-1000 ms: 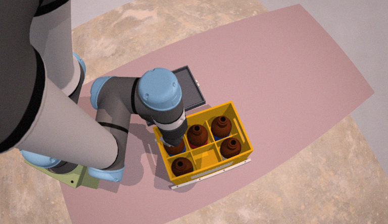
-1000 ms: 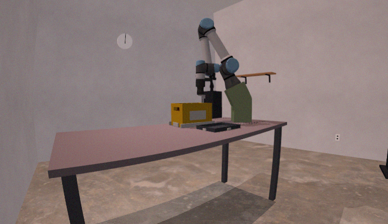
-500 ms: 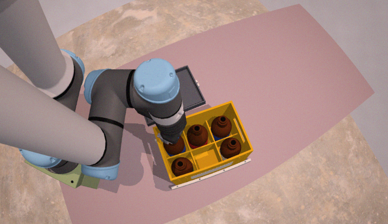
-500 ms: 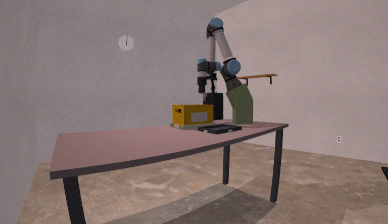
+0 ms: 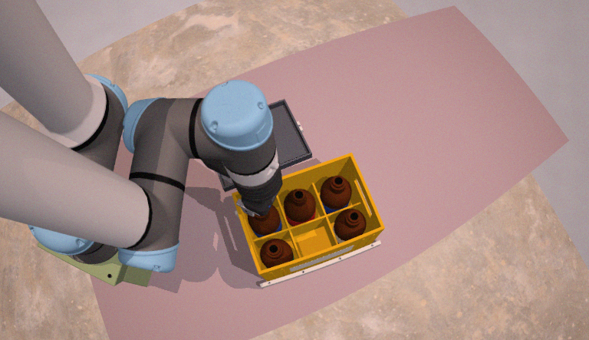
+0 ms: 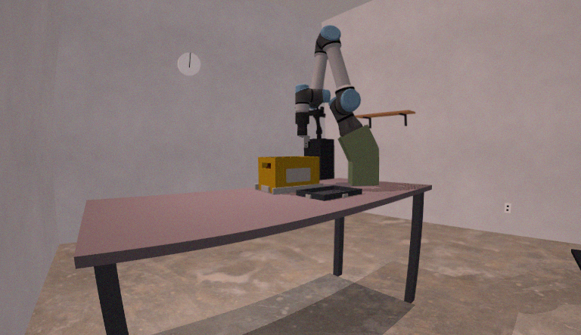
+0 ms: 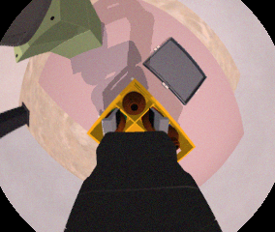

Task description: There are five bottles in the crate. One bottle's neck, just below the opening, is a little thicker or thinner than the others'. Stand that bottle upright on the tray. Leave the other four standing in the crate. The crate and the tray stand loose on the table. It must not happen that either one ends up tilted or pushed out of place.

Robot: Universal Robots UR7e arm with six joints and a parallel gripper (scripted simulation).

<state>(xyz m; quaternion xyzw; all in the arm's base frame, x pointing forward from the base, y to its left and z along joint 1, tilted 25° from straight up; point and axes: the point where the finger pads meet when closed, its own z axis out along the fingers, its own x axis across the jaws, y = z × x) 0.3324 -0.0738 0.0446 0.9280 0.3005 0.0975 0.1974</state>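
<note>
Right now the crate is 160 mm below my hand, 80 mm ahead of it and 60 mm to the right of it. From my hand the other things lie so: glass bottle (160 mm ahead, 150 mm below, 120 mm to the right); then dark tray (230 mm below, 220 mm to the left, 90 mm ahead).
</note>
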